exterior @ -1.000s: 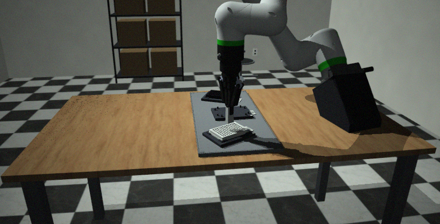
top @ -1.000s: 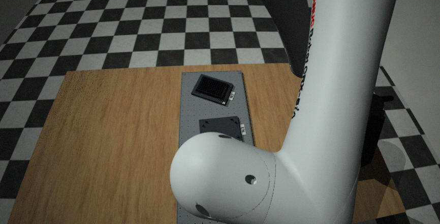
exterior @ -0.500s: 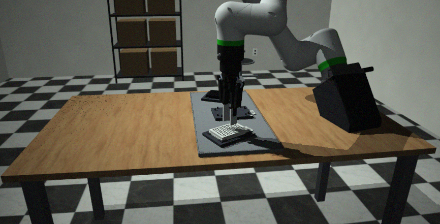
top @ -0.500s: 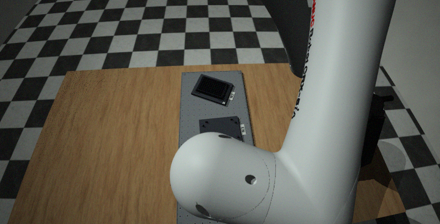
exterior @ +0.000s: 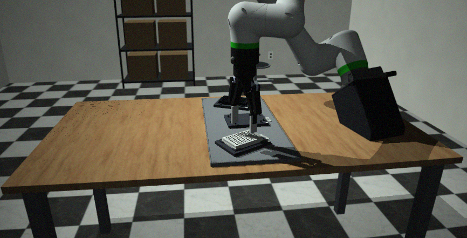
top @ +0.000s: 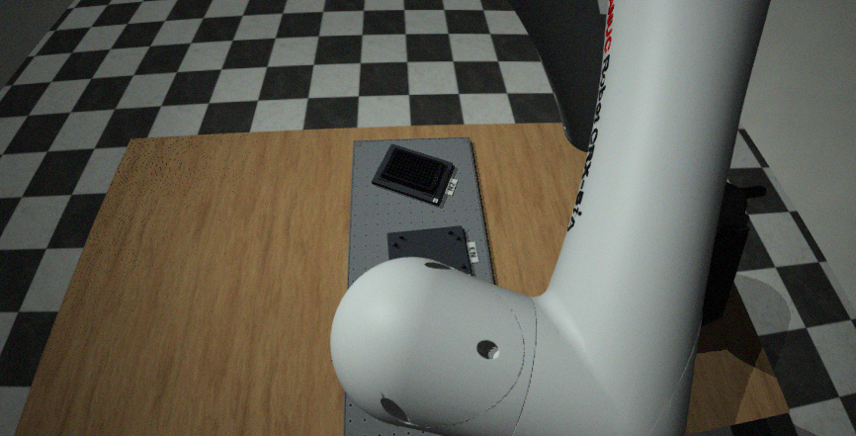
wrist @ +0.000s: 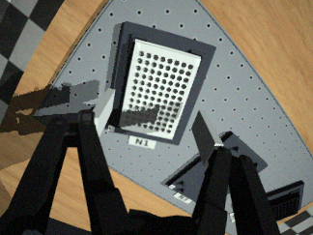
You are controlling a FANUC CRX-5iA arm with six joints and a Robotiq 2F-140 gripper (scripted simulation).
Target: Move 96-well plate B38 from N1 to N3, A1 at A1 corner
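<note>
The white 96-well plate B38 is 7 cm below my hand. Also, from my hand: landing nest N3: 4 cm behind, 21 cm to the right, 8 cm below; plate nest N1: 8 cm below; N1 label: 8 cm behind, 5 cm to the right, 9 cm below.
</note>
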